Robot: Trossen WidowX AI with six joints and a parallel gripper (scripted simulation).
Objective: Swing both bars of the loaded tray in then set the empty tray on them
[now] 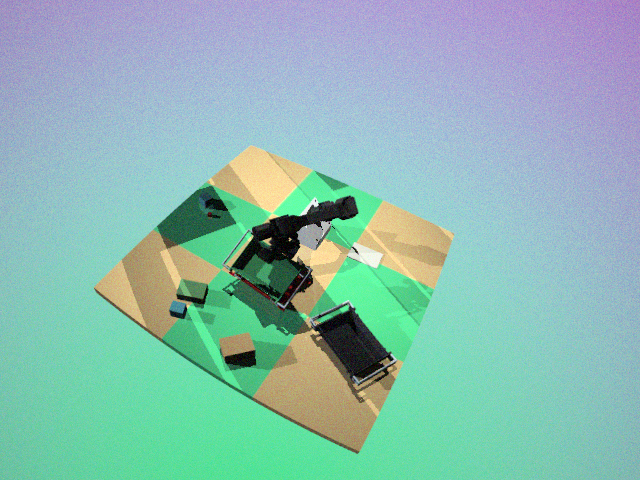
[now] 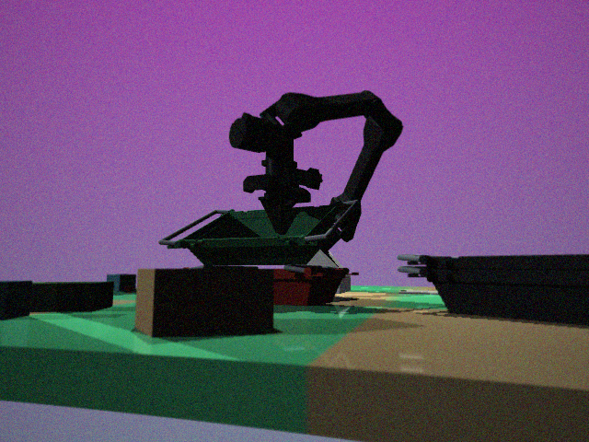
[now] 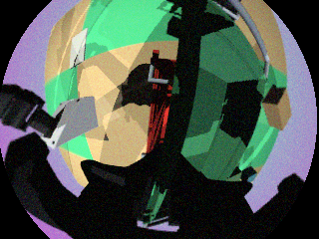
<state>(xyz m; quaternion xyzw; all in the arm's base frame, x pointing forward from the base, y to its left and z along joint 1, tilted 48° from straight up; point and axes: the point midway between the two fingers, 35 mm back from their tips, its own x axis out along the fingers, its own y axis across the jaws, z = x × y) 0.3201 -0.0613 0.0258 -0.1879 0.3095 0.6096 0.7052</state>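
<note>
Now: the green tray 7 cm ahead of my gripper tip and 2 cm to the right of it. Round my gripper tip: brown box: 39 cm ahead, 10 cm below, 3 cm to the left; flat green block: 27 cm to the right, 25 cm ahead, 11 cm below; white flat plate: 32 cm behind, 31 cm to the left, 13 cm below.
</note>
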